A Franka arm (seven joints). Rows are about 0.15 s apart.
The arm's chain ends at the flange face. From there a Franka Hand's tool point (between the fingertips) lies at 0.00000 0.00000 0.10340 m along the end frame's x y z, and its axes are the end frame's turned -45 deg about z.
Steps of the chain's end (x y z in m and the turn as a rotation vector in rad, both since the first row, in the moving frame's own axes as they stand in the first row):
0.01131 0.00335 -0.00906 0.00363 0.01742 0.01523
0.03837 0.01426 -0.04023 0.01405 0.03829 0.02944
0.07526 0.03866 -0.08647 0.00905 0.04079 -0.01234
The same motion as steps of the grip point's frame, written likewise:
0.00716 0.01139 -0.00908 -0.00975 0.01488 0.01523
0.02085 0.03904 -0.04032 -0.01714 0.03701 0.02944
0.02954 0.08285 -0.08656 -0.02244 0.03524 -0.01234

